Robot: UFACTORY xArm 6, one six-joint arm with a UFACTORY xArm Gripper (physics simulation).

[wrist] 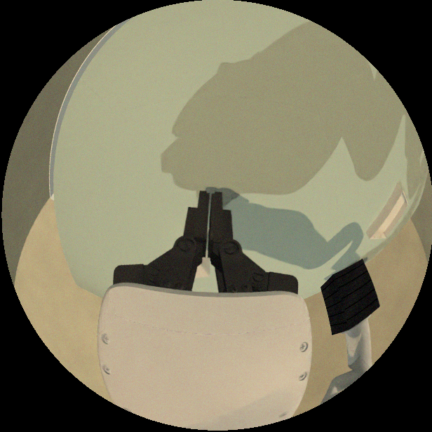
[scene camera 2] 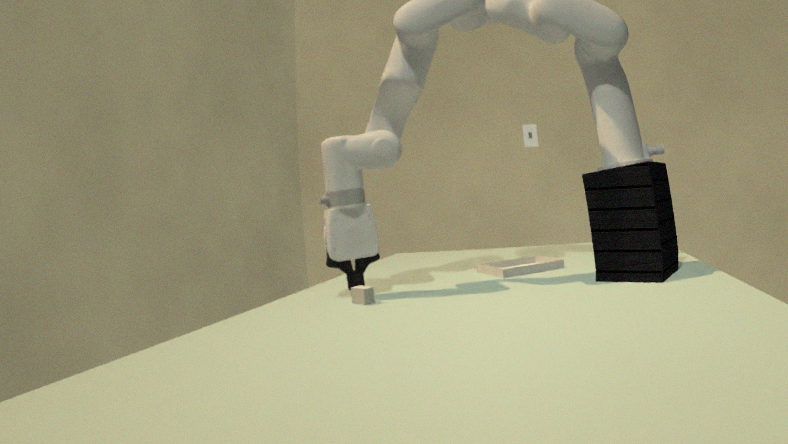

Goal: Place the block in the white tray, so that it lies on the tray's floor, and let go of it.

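Seen in the pictures: arm's base at its link origin: (scene camera 2: 625, 168).
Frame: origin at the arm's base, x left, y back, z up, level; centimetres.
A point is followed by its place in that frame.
The small pale pinkish block (scene camera 2: 362, 295) {x 8.8, y -53.3, z -19.9 cm} (wrist: 203, 269) sits on the table. In the scene view it is in front of the fingertips; in the wrist view part of it shows through the gap between the finger linkages, the rest hidden by them. My gripper (scene camera 2: 355, 286) {x 0.1, y -56.2, z -21.0 cm} (wrist: 209, 205) is shut, with nothing between its black fingers. It points down, its tips low at the table, behind the block as the scene camera sees it. The shallow pale tray (scene camera 2: 532, 268) {x -14.7, y -19.8, z -20.6 cm} (wrist: 388, 212) stands farther back, right of the gripper in both views.
A black ribbed block-shaped base (scene camera 2: 625, 226) {x 7.0, y -3.2, z -11.1 cm} (wrist: 350, 297) carries the white arm and stands right of the tray in the scene view. The pale green table (scene camera 2: 441, 358) {x 42.8, y -37.5, z -21.8 cm} (wrist: 115, 125) has a left edge near the gripper. Walls rise behind it, and arm shadows fall across its top.
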